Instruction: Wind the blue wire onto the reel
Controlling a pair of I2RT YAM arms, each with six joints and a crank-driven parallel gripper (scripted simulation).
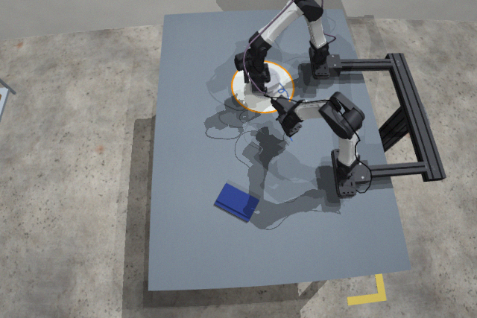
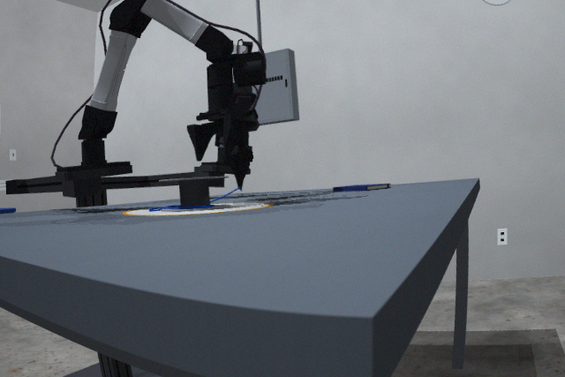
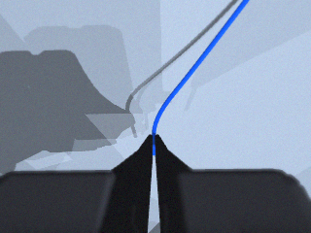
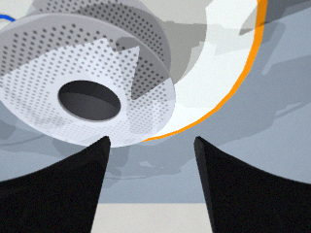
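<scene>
Now: the perforated reel 60 mm behind my right hand and 70 mm below it. From my right hand the other things lie so: orange painted ring: 50 mm behind, 110 mm below; blue book: 120 mm ahead, 590 mm to the left, 100 mm below.
</scene>
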